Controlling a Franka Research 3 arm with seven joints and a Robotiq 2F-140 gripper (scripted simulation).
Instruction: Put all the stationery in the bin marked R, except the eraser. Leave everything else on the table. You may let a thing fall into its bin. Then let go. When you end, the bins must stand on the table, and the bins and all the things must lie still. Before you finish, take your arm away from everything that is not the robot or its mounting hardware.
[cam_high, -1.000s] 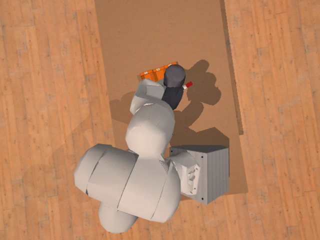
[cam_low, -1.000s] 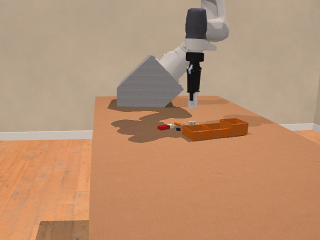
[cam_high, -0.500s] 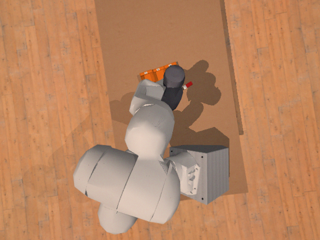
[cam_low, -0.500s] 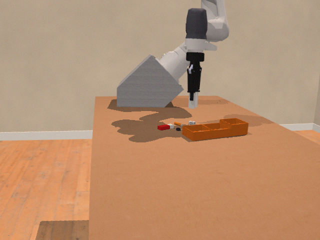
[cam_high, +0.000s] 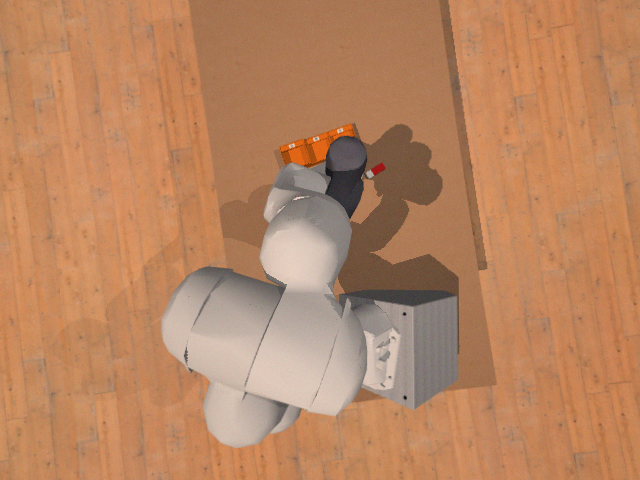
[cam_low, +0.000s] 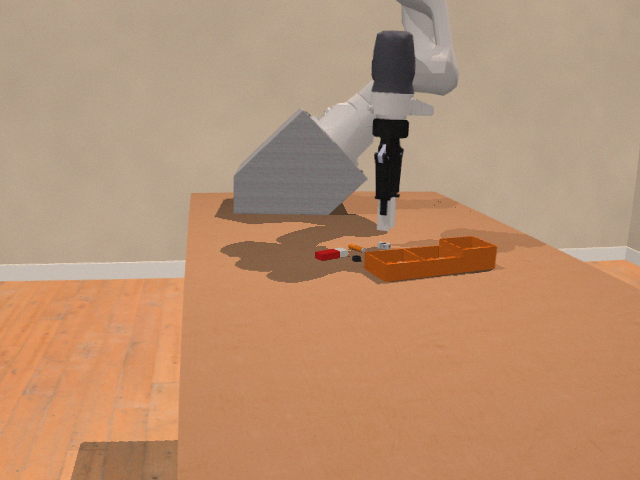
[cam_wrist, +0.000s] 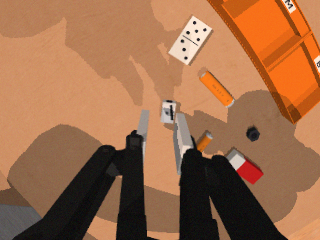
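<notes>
My gripper is now 1 cm short of the small grey piece and 7 cm above it. From my hand the other things lie so: white eraser (7 cm ahead, 12 cm to the right, 7 cm below); then white domino (6 cm ahead, 7 cm to the left, 7 cm below); then small black piece (10 cm ahead, 8 cm to the right, 7 cm below).
</notes>
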